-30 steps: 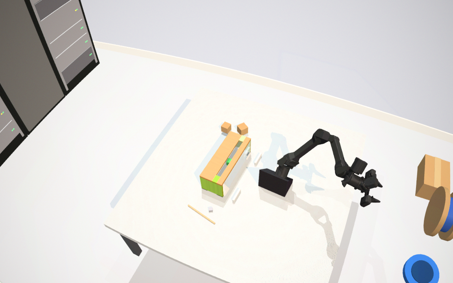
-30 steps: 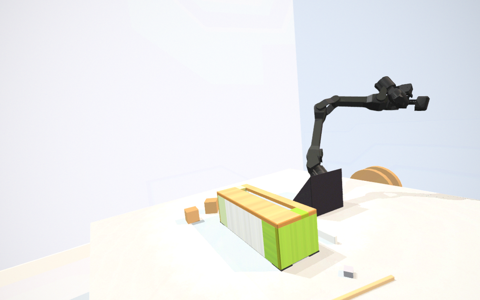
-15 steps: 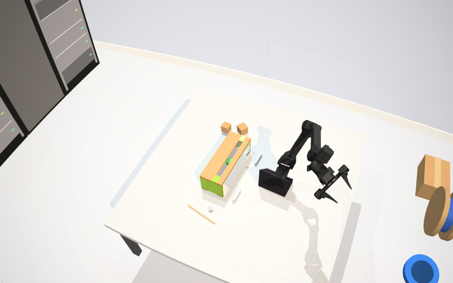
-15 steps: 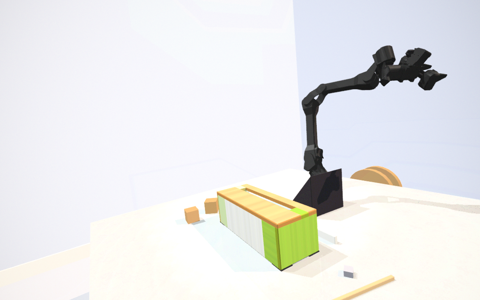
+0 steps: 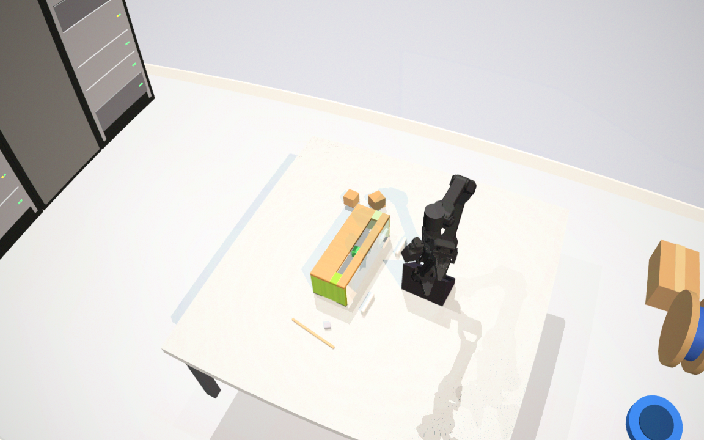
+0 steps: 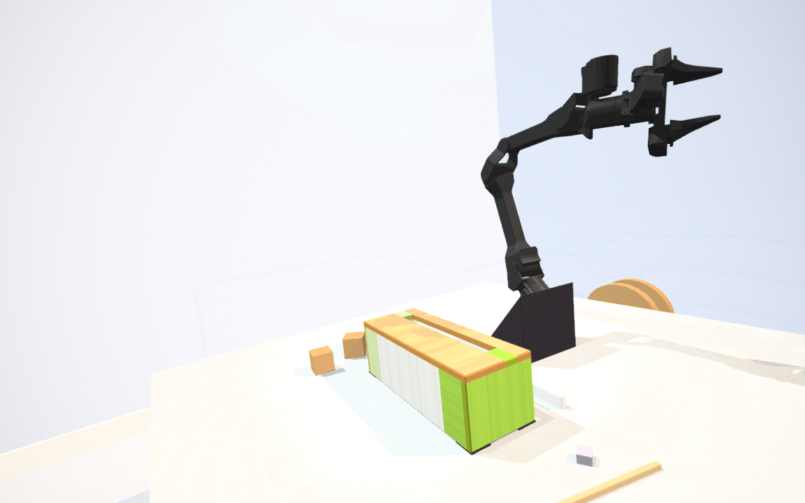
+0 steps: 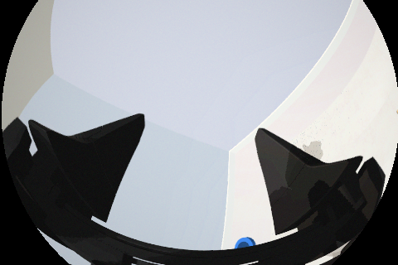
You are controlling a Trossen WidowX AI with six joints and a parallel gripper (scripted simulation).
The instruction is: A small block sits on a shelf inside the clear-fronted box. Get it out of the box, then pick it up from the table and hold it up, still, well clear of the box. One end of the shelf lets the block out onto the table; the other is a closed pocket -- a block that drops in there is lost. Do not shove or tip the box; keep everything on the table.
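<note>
Now: the long box 470 mm below my gripper tip, 420 mm ahead of it and 280 mm to the right of it. Round my gripper tip: green block 440 mm below, 440 mm ahead, 270 mm to the right; then thin wooden stick 530 mm below, 400 mm ahead, 80 mm to the left; then small grey cube 520 mm below, 380 mm ahead, 20 mm to the left.
</note>
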